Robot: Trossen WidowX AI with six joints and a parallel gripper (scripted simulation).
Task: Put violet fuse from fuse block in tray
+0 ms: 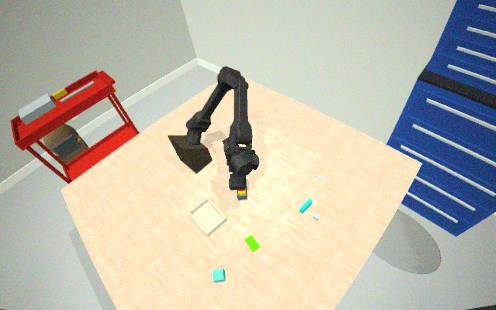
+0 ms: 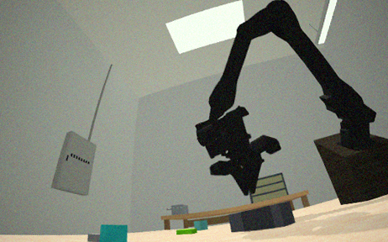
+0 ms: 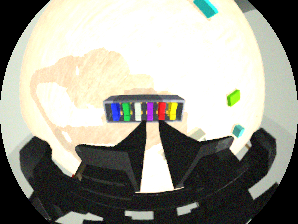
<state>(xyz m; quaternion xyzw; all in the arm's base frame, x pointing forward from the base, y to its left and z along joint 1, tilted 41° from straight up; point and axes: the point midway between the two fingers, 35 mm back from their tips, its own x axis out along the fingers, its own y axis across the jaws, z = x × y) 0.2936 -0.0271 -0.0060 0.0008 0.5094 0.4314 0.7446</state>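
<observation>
Right now my gripper tip is 50 mm above the violet fuse. Also, from my gripper tip: tray 190 mm to the right, 70 mm below, 40 mm behind; cyan bar 280 mm ahead, 60 mm to the left, 60 mm below; green block 180 mm to the right, 180 mm ahead, 70 mm below.
</observation>
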